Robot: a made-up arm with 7 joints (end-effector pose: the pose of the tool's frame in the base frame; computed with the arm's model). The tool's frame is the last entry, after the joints. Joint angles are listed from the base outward.
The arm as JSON. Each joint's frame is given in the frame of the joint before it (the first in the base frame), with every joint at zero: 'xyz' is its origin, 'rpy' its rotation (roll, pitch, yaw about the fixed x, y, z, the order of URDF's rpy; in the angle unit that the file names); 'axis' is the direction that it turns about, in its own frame. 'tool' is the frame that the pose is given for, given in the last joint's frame.
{
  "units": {
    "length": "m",
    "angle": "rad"
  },
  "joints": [
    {
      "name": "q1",
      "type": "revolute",
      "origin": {
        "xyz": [
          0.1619,
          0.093,
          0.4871
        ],
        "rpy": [
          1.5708,
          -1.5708,
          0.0
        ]
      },
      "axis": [
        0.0,
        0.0,
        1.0
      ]
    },
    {
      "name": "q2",
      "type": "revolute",
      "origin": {
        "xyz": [
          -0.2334,
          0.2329,
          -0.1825
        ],
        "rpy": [
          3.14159,
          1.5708,
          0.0
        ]
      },
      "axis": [
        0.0,
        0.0,
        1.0
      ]
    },
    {
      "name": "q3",
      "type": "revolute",
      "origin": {
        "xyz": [
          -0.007,
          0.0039,
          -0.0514
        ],
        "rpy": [
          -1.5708,
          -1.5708,
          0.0
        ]
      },
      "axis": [
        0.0,
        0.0,
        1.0
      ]
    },
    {
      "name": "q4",
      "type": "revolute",
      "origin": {
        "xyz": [
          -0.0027,
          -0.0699,
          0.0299
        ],
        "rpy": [
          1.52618,
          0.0,
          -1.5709
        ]
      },
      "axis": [
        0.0,
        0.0,
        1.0
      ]
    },
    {
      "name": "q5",
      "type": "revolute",
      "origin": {
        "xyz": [
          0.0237,
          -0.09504,
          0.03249
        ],
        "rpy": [
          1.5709,
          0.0,
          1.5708
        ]
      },
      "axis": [
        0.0,
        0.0,
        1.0
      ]
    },
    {
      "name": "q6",
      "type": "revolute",
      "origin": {
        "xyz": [
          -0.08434,
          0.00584,
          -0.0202
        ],
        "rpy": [
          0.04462,
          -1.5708,
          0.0
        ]
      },
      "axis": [
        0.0,
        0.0,
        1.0
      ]
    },
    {
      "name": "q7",
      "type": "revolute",
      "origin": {
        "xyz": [
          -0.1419,
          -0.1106,
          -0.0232
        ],
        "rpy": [
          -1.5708,
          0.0,
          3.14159
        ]
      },
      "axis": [
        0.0,
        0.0,
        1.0
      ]
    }
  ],
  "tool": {
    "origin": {
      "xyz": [
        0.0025,
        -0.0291,
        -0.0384
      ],
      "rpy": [
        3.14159,
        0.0,
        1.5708
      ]
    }
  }
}
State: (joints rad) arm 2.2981 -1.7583 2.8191 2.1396 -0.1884 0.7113 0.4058
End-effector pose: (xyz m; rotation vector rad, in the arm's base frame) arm 0.6446 0.3019 0.2078 0.9714 -0.8773 2.7120
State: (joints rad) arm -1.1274 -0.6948 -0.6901 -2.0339 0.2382 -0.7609 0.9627
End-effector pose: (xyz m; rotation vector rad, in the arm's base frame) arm 0.0087 0.4931 0.4828 -0.0925 -0.4162 -1.6990
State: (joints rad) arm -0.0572 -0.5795 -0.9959 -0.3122 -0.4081 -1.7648 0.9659
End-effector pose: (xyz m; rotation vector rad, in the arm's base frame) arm -0.2105 0.4147 0.4625 0.7311 0.4512 -0.8549
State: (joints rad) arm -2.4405 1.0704 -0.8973 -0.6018 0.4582 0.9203 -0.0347
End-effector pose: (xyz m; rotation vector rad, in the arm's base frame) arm 0.2503 0.2614 0.9196 2.1680 -1.0561 -1.6402
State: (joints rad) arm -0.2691 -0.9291 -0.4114 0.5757 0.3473 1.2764 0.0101
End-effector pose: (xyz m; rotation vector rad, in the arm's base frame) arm 0.0015 0.1050 0.2824 -0.9450 -1.0789 1.2131
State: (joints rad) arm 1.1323 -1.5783 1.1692 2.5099 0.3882 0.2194 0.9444
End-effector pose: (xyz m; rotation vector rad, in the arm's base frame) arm 0.4859 0.3201 0.1101 0.7065 0.4184 2.9751
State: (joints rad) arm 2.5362 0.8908 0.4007 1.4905 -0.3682 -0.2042 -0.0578
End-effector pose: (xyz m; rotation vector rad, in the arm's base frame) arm 0.7185 0.2190 0.3951 -0.7377 -2.3817 0.6303
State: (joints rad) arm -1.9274 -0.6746 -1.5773 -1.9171 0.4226 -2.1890 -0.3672
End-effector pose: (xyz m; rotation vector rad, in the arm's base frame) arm -0.0874 0.4391 0.8279 1.1805 -0.2735 0.6051
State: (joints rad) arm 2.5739 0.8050 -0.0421 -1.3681 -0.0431 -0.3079 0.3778
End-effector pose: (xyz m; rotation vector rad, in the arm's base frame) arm 0.2740 0.2535 0.6182 -2.8734 0.9589 0.6243
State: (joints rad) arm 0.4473 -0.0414 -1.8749 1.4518 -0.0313 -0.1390 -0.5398
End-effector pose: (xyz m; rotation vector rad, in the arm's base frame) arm -0.1781 0.3306 0.3709 -1.1883 1.4046 0.8918
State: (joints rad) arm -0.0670 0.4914 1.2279 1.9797 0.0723 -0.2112 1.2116
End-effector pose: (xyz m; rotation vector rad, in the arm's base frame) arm -0.2101 0.2096 0.0603 1.1644 -0.4823 0.3838
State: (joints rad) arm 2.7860 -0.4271 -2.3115 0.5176 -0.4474 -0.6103 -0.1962
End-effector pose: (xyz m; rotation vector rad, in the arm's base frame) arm 0.6515 0.2790 0.5609 -0.3697 -1.5271 -2.0047
